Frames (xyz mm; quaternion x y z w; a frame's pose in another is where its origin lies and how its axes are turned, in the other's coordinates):
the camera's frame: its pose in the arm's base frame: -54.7 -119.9 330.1 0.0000 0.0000 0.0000 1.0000
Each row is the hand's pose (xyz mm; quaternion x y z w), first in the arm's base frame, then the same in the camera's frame.
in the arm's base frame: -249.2 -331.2 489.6 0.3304 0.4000 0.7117 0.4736
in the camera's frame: -194.5 -211.3 159.5 0.3304 0.4000 0.7117 0.4736
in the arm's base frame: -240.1 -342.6 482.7 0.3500 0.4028 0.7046 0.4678
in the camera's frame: -185.4 -222.7 152.6 0.3500 0.4028 0.7046 0.4678
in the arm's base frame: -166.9 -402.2 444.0 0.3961 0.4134 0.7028 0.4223
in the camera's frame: -112.2 -282.3 113.9 0.3961 0.4134 0.7028 0.4223
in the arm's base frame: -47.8 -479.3 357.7 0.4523 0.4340 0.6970 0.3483
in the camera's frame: 6.9 -359.4 27.6 0.4523 0.4340 0.6970 0.3483
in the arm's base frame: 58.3 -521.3 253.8 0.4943 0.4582 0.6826 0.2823
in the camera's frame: 113.0 -401.4 -76.3 0.4943 0.4582 0.6826 0.2823
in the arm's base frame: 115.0 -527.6 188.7 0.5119 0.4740 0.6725 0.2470
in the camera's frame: 169.7 -407.7 -141.4 0.5119 0.4740 0.6725 0.2470
